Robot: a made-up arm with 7 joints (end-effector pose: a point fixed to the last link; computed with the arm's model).
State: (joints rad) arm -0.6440 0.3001 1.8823 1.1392 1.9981 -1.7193 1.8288
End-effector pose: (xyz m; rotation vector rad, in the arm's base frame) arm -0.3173 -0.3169 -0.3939 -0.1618 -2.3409 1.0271
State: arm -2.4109 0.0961 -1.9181 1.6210 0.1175 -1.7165 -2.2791
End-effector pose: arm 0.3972 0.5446 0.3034 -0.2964 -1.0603 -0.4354
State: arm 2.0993 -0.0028 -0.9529 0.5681 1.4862 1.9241 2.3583
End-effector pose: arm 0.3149 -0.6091 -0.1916 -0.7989 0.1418 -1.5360
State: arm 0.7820 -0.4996 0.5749 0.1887 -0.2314 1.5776 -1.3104
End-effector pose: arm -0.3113 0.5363 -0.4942 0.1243 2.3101 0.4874
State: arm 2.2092 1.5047 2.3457 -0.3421 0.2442 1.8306 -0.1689
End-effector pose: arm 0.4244 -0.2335 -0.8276 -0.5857 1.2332 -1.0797
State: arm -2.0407 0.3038 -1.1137 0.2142 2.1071 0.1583 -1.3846
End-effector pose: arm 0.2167 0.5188 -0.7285 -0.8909 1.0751 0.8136
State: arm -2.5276 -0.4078 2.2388 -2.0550 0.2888 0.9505 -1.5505
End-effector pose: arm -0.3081 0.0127 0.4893 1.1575 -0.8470 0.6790
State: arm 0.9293 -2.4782 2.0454 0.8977 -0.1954 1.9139 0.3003
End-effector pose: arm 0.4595 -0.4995 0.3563 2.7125 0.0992 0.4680
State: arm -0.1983 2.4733 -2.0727 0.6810 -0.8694 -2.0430 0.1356
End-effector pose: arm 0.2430 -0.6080 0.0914 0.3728 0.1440 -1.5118
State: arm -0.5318 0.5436 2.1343 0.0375 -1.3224 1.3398 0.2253
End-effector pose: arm -0.3507 -0.3366 -0.7192 -0.5935 0.5051 2.3214
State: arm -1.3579 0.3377 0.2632 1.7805 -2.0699 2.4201 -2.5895
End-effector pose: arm 0.1859 0.3784 -0.0281 0.8024 1.0156 1.5716
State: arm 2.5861 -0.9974 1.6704 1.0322 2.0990 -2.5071 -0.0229
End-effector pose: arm 0.0018 0.0389 -0.0371 -1.9168 1.1170 -0.3251
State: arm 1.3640 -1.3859 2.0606 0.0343 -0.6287 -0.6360 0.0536
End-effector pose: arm 0.5617 -0.0822 0.0185 0.8503 0.1083 -1.4694
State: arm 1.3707 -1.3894 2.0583 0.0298 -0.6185 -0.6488 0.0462
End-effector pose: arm 0.5635 -0.0789 0.0225 0.8555 0.1025 -1.4541
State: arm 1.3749 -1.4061 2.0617 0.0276 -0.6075 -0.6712 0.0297
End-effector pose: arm 0.5659 -0.0815 0.0250 0.8702 0.1050 -1.4458
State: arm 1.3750 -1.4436 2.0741 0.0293 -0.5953 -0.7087 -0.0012
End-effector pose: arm 0.5691 -0.0934 0.0249 0.8997 0.1204 -1.4485
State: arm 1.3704 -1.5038 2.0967 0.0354 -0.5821 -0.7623 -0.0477
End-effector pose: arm 0.5728 -0.1153 0.0205 0.9449 0.1510 -1.4632
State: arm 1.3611 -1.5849 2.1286 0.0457 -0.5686 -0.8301 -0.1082
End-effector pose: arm 0.5763 -0.1456 0.0104 1.0039 0.1973 -1.4876
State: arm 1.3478 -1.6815 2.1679 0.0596 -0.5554 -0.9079 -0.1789
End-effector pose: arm 0.5786 -0.1805 -0.0065 1.0723 0.2573 -1.5179
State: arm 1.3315 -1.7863 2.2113 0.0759 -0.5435 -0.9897 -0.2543
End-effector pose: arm 0.5791 -0.2155 -0.0296 1.1445 0.3273 -1.5490
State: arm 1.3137 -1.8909 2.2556 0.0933 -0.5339 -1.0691 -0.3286
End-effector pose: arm 0.5777 -0.2464 -0.0569 1.2147 0.4026 -1.5768
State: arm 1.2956 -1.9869 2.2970 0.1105 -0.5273 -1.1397 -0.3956
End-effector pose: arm 0.5748 -0.2708 -0.0848 1.2773 0.4760 -1.5990
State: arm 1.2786 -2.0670 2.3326 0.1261 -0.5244 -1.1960 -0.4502
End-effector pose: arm 0.5709 -0.2878 -0.1101 1.3279 0.5417 -1.6153
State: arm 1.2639 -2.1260 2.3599 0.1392 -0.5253 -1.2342 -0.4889
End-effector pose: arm 0.5667 -0.2984 -0.1301 1.3641 0.5942 -1.6271
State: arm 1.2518 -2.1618 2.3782 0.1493 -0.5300 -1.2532 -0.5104
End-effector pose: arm 0.5624 -0.3041 -0.1438 1.3847 0.6310 -1.6371
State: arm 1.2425 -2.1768 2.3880 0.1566 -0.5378 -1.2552 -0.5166
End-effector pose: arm 0.5584 -0.3066 -0.1516 1.3920 0.6527 -1.6469
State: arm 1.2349 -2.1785 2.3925 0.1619 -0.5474 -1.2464 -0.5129
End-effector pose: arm 0.5545 -0.3074 -0.1557 1.3908 0.6647 -1.6572
